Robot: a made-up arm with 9 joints.
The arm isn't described. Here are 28 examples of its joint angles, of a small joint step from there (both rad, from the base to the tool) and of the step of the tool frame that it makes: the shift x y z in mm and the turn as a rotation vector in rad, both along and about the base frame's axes.
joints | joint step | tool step
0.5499 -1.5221 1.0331 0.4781 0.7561 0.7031 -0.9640 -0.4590 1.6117 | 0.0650 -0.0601 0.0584 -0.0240 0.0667 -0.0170 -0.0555 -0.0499 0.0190 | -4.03 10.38 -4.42 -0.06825 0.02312 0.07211
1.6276 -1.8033 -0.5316 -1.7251 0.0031 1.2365 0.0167 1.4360 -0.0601 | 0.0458 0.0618 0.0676 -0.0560 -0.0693 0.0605 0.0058 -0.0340 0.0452 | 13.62 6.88 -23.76 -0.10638 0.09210 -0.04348
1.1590 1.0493 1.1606 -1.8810 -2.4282 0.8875 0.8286 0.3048 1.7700 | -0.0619 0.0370 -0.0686 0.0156 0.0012 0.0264 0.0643 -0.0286 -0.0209 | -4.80 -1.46 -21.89 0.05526 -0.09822 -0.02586
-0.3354 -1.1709 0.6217 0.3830 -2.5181 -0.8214 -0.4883 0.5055 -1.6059 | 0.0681 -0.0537 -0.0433 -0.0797 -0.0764 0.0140 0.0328 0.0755 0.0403 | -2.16 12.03 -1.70 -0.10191 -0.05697 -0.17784
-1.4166 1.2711 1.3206 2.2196 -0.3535 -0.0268 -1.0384 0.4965 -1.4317 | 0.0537 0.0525 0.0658 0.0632 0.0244 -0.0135 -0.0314 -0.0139 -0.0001 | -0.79 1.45 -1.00 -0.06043 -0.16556 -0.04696
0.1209 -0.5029 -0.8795 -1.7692 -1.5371 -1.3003 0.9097 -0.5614 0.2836 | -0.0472 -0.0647 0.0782 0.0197 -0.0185 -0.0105 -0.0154 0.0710 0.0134 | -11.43 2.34 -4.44 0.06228 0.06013 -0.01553
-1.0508 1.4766 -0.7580 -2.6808 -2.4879 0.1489 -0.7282 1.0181 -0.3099 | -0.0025 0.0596 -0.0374 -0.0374 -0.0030 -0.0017 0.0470 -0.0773 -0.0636 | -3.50 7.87 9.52 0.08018 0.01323 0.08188
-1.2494 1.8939 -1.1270 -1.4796 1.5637 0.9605 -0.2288 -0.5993 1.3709 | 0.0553 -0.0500 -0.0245 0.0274 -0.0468 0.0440 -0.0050 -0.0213 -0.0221 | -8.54 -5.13 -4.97 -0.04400 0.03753 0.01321
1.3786 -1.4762 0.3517 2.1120 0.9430 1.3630 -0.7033 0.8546 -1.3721 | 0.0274 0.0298 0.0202 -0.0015 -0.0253 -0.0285 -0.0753 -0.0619 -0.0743 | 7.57 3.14 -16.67 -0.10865 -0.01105 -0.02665
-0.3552 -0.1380 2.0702 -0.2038 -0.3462 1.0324 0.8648 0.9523 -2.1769 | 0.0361 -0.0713 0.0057 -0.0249 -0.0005 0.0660 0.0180 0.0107 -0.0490 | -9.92 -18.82 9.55 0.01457 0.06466 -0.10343
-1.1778 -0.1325 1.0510 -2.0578 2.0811 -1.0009 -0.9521 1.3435 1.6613 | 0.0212 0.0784 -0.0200 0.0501 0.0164 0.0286 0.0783 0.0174 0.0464 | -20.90 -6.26 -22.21 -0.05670 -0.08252 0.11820
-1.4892 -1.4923 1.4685 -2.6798 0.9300 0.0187 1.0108 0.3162 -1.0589 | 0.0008 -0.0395 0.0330 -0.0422 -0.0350 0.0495 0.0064 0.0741 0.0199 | -3.96 -2.36 7.74 0.02732 0.06103 -0.11768
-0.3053 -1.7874 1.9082 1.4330 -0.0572 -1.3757 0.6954 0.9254 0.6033 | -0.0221 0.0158 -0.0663 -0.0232 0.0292 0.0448 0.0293 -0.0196 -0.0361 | -7.24 -6.10 -6.97 0.04445 -0.03627 -0.03990
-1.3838 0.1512 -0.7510 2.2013 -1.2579 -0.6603 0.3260 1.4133 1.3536 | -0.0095 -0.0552 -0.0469 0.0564 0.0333 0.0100 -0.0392 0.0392 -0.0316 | 8.59 11.98 -8.86 0.09948 0.05207 0.11755
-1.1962 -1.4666 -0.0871 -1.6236 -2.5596 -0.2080 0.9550 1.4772 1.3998 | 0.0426 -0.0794 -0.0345 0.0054 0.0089 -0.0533 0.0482 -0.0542 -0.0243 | 15.16 -13.47 -14.38 -0.10903 0.11429 -0.14063
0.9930 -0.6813 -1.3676 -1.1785 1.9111 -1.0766 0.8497 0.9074 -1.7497 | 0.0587 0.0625 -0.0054 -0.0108 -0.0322 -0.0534 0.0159 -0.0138 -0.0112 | -4.78 -10.35 9.33 -0.06510 -0.03767 0.05097
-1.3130 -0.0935 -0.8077 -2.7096 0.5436 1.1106 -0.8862 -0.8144 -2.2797 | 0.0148 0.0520 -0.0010 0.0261 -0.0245 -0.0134 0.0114 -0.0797 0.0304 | -13.03 6.02 19.31 -0.01473 0.01424 0.08425
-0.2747 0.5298 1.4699 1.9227 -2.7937 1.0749 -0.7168 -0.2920 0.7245 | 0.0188 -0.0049 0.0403 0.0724 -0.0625 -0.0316 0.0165 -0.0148 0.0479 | -5.78 1.74 -10.65 -0.05188 -0.04822 0.03994
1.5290 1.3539 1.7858 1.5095 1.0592 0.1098 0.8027 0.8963 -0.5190 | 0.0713 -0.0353 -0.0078 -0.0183 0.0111 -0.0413 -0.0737 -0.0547 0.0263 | 5.50 -6.12 -22.61 -0.05676 -0.02832 -0.01180
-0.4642 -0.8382 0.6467 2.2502 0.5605 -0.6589 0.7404 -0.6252 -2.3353 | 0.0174 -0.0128 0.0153 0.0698 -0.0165 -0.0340 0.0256 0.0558 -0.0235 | 26.22 6.02 14.61 -0.03525 0.07744 0.09253
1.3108 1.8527 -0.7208 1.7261 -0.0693 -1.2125 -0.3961 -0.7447 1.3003 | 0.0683 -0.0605 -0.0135 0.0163 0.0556 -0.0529 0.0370 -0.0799 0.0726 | 16.29 16.60 -17.93 -0.04929 -0.14403 0.01846
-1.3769 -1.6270 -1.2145 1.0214 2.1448 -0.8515 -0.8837 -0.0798 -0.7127 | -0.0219 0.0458 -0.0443 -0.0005 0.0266 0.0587 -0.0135 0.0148 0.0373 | 0.73 -12.84 -1.57 0.00952 -0.06089 -0.06580
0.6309 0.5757 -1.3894 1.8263 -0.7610 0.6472 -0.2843 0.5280 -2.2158 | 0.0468 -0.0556 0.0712 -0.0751 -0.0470 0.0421 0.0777 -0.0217 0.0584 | -13.27 12.13 3.18 0.00078 -0.14503 0.05154
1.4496 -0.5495 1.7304 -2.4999 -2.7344 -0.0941 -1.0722 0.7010 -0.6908 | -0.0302 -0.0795 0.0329 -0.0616 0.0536 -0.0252 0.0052 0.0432 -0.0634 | 1.29 17.10 -1.25 0.05017 -0.07510 0.07203
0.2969 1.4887 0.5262 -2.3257 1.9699 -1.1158 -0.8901 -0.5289 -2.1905 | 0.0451 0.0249 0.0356 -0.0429 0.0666 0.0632 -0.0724 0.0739 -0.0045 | -18.87 -13.80 15.65 0.00380 -0.13301 -0.09418
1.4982 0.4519 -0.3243 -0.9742 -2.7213 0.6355 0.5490 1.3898 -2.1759 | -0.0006 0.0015 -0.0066 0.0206 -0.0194 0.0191 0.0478 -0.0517 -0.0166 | -3.79 1.30 -0.13 -0.03982 -0.07340 -0.02756
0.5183 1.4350 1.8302 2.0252 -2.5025 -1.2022 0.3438 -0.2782 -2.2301 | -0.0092 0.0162 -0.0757 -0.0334 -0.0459 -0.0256 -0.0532 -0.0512 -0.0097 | -8.42 -10.17 -2.44 -0.00194 0.00559 -0.13121
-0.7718 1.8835 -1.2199 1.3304 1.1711 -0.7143 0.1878 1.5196 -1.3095 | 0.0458 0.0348 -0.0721 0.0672 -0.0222 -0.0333 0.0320 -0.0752 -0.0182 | 1.75 0.02 32.64 -0.18593 0.01773 -0.07602
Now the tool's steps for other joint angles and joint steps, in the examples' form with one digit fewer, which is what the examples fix.
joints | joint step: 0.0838 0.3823 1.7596 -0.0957 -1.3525 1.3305 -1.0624 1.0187 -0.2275 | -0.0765 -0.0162 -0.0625 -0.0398 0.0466 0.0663 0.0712 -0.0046 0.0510
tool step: -18.9 -39.4 -8.8 0.1659 -0.0066 0.0382
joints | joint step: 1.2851 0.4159 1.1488 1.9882 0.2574 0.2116 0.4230 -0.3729 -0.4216 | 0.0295 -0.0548 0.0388 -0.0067 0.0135 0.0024 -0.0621 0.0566 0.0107
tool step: -7.3 6.6 -3.4 0.0192 0.0848 -0.0216
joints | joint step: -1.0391 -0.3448 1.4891 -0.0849 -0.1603 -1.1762 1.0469 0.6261 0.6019 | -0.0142 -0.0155 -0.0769 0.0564 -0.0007 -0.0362 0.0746 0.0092 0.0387
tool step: -28.7 -6.0 -2.6 -0.0187 0.1554 -0.0086
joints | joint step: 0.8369 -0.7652 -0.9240 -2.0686 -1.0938 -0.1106 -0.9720 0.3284 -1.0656 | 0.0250 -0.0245 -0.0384 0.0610 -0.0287 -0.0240 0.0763 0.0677 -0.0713
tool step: -3.9 -9.6 5.2 0.0247 0.0119 0.0429
